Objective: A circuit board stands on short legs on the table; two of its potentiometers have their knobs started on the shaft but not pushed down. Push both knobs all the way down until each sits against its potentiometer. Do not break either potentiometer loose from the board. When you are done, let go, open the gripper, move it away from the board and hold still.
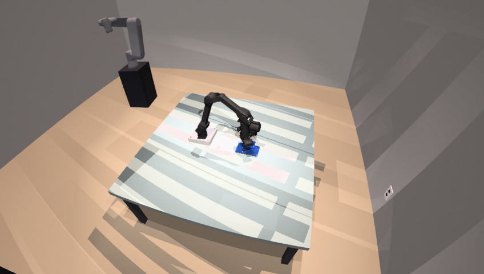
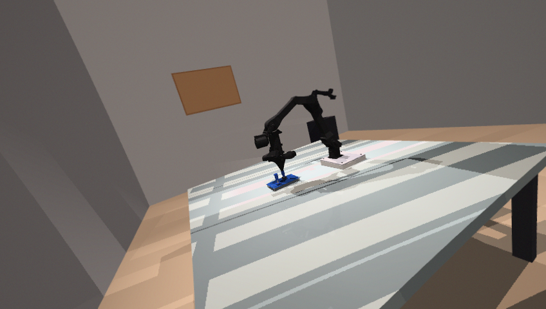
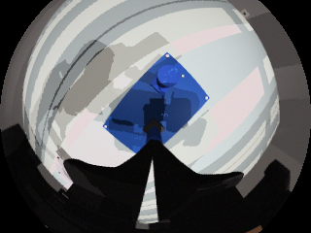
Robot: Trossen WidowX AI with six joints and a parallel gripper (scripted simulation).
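The blue knob lies 60 mm ahead of my gripper tip and 30 mm to the left of it.
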